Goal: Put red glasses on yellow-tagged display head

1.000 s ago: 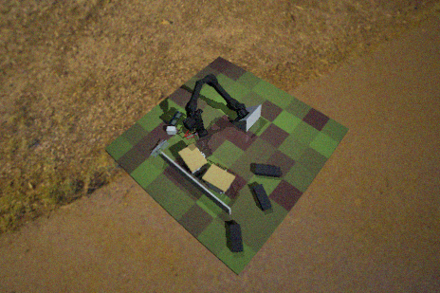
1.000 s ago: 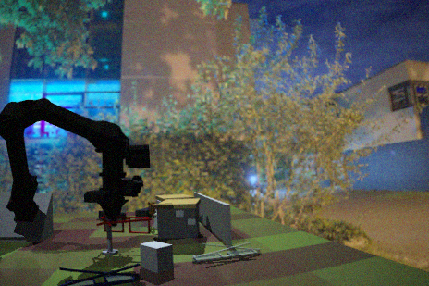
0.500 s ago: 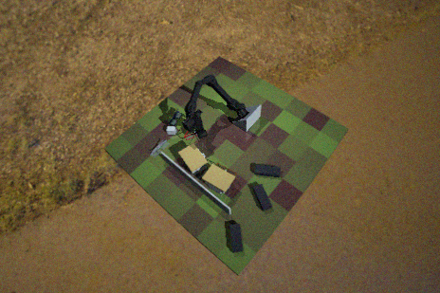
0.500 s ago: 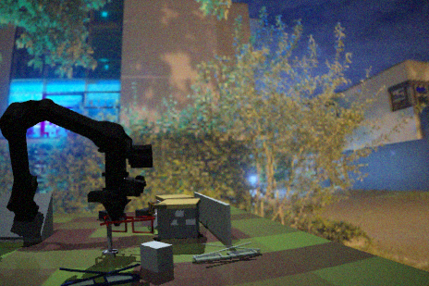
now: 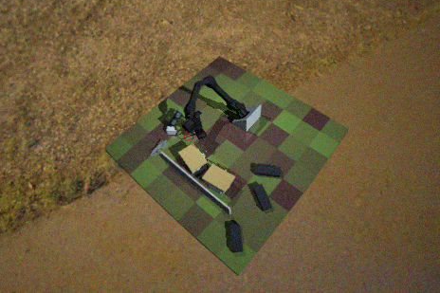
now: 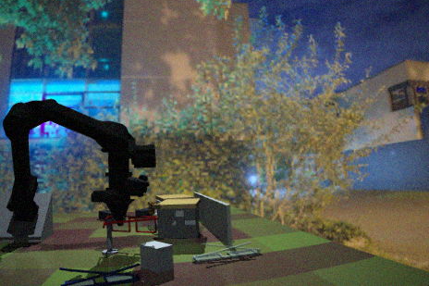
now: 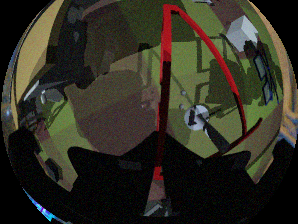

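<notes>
Now: the short post 60 mm to the right of my gripper tip, 40 mm below it and 20 mm behind it. Also, from my gripper tip: cube: 200 mm to the right, 100 mm ahead, 30 mm below; long panel: 280 mm ahead, 240 mm to the left, 10 mm below.
</notes>
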